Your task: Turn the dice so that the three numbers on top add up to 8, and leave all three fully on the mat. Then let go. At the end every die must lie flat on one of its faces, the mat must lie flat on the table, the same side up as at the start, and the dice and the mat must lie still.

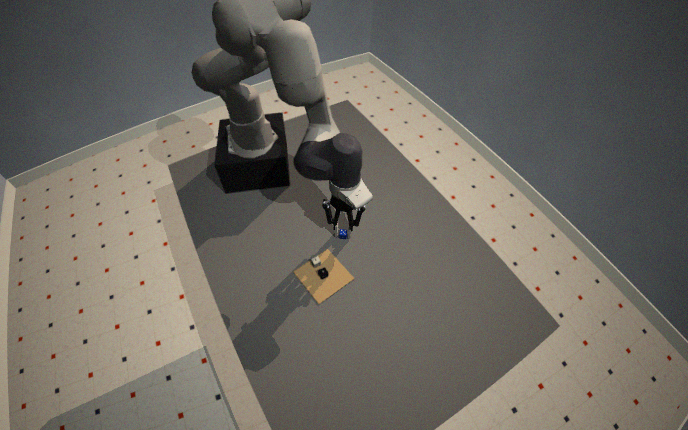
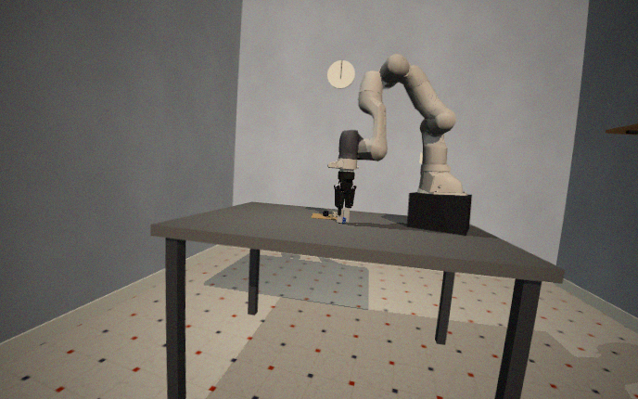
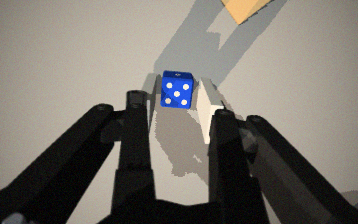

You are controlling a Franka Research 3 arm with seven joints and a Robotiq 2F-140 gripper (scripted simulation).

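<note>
Now: hand 2 cm above the blue die. The rest, counted from my hand: black die (12 cm to the right, 11 cm ahead, 2 cm below); then white die (13 cm to the right, 7 cm ahead, 2 cm below); then tan mat (12 cm to the right, 11 cm ahead, 3 cm below).
</note>
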